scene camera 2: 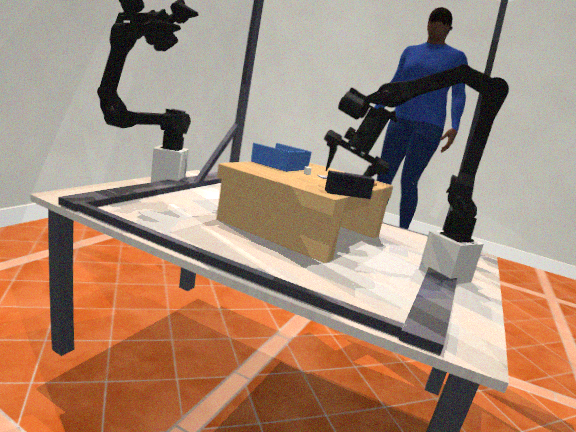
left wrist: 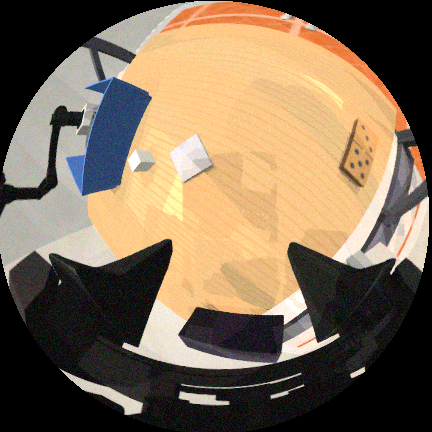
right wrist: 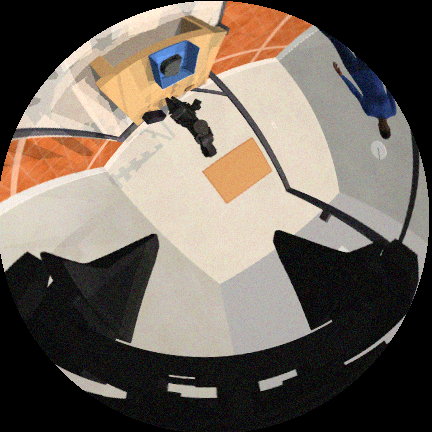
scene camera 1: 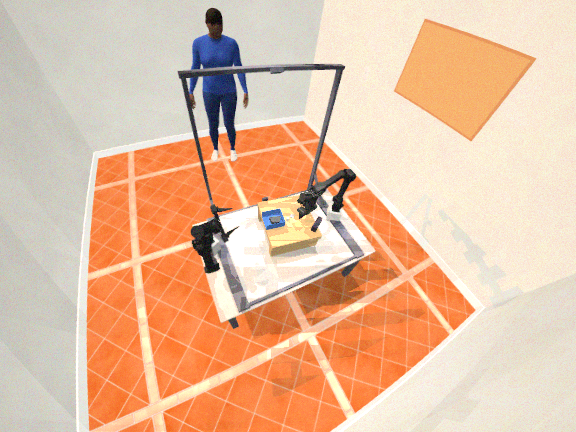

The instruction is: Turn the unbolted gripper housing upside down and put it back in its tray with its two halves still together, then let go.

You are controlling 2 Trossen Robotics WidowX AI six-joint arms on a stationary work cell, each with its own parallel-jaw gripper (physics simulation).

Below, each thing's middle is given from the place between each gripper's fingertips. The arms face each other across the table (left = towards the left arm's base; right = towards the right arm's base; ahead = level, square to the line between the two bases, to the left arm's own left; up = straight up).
Labels:
Now: the black part [scene camera 2: 340, 183] 100 mm ahead of my left hand, 60 mm to the left of it and 10 mm above it. Also, from my left hand: blue tray [scene camera 2: 286, 158]: 210 mm to the right, 30 mm behind, 10 mm above; wooden block [scene camera 2: 292, 209]: 100 mm to the right, 100 mm below, 30 mm behind.
The blue tray lies 170 mm behind my right hand, 270 mm to the left of it and 340 mm below it. Round my right hand: black part (40 mm behind, 550 mm to the left, 350 mm below); then wooden block (160 mm behind, 390 mm to the left, 450 mm below).

